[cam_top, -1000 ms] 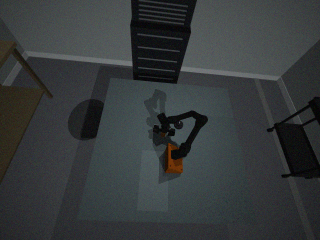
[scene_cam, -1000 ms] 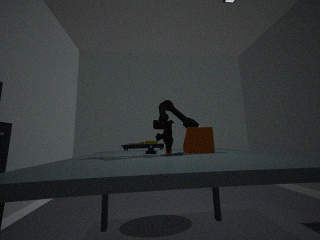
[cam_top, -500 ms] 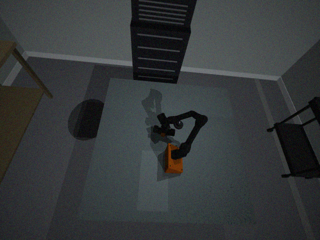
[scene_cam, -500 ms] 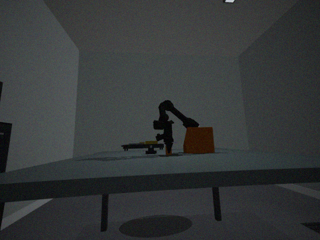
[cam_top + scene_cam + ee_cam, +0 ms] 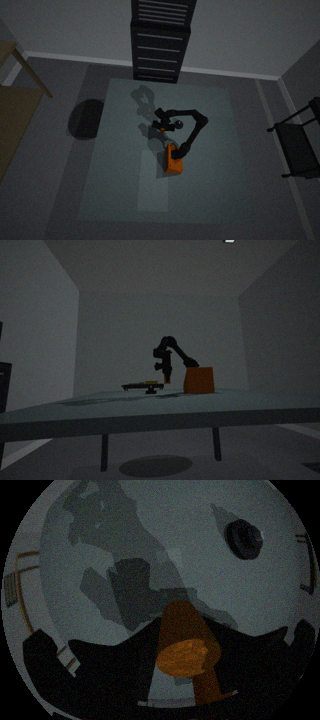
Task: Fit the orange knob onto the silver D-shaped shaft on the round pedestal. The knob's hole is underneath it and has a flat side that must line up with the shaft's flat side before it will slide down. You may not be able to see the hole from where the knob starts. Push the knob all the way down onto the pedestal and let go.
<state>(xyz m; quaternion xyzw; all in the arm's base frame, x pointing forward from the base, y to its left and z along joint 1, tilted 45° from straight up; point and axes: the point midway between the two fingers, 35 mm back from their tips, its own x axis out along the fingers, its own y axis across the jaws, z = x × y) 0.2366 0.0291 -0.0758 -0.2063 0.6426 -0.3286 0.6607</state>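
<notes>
My gripper tip is 3 cm below the orange knob. Round my gripper tip: dark round pedestal 16 cm to the right, 10 cm ahead, 5 cm below.
</notes>
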